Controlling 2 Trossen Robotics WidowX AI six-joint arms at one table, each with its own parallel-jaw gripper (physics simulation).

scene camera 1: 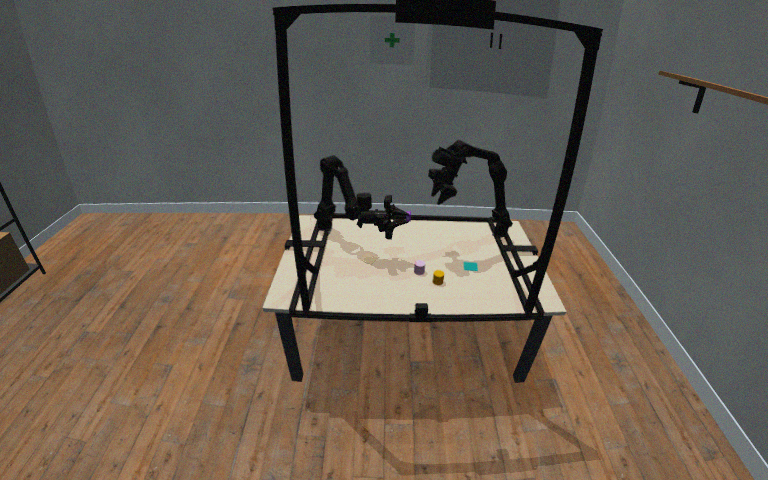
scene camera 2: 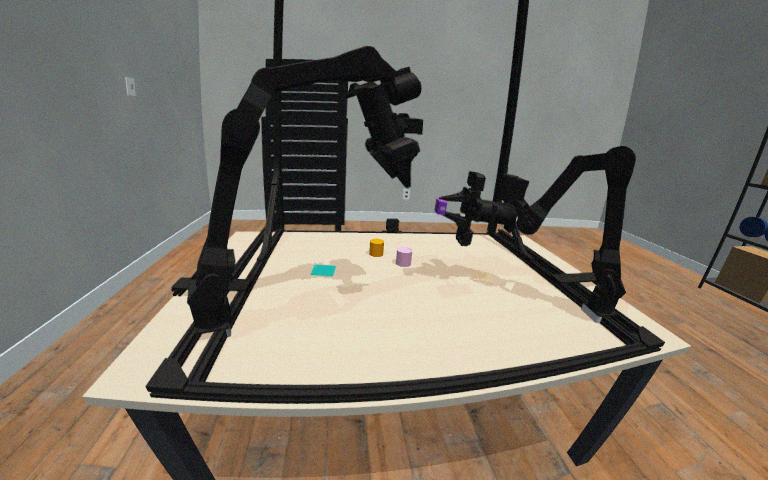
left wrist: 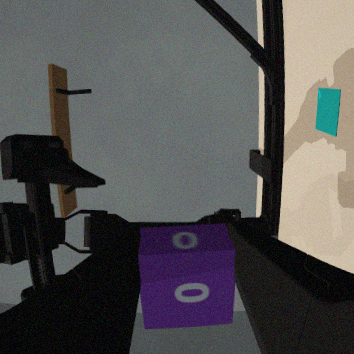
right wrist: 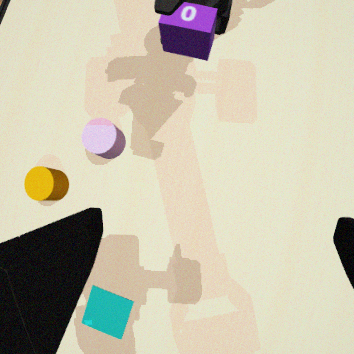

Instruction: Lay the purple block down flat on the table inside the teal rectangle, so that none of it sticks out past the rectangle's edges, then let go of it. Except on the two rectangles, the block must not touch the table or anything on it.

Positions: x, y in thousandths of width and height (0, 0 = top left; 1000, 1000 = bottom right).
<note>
My left gripper (scene camera 2: 571, 426) holds a purple block (left wrist: 527, 767), clear of everything else. My right gripper (scene camera 2: 521, 380) is open and holds nothing. The table carries an orange cylinder (right wrist: 114, 518) and a pink cylinder (right wrist: 284, 386). Also in view: a teal rectangle (right wrist: 298, 880).
The purple block shows as well in the right wrist view (right wrist: 541, 100). My left gripper shows as well in scene camera 1 (scene camera 1: 533, 455) and in the left wrist view (left wrist: 518, 665). My right gripper shows as well in scene camera 1 (scene camera 1: 567, 418), in the left wrist view (left wrist: 304, 677) and in the right wrist view (right wrist: 629, 637). The left wrist view misses the orange cylinder: it is out of frame. The left wrist view misses the pink cylinder: it is out of frame.
</note>
